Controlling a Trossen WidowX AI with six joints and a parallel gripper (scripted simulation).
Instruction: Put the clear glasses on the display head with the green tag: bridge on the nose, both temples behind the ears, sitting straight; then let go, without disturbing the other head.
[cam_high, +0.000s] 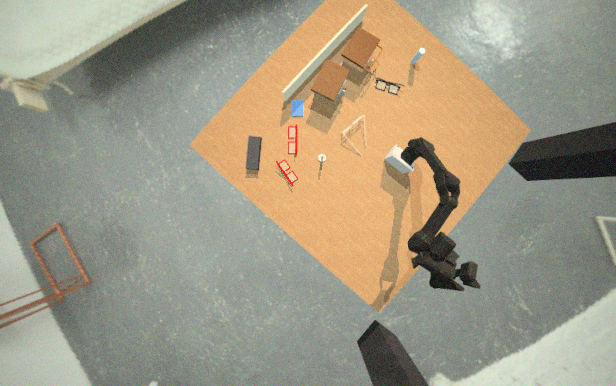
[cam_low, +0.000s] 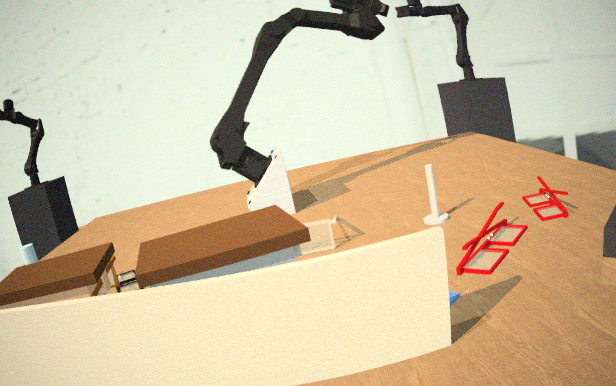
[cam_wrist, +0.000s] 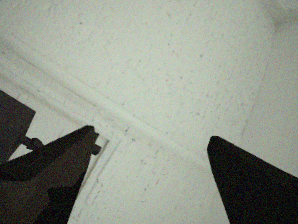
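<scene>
Now: gripper tip 680 mm short of the grey stand, 410 mm above it and 90 mm to the left of it. Round my gripper tip: blue tag 940 mm ahead, 430 mm below, 210 mm to the right; pale blue cylinder 800 mm to the right, 630 mm ahead, 380 mm below; dark block 960 mm ahead, 420 mm below, 100 mm to the left.
</scene>
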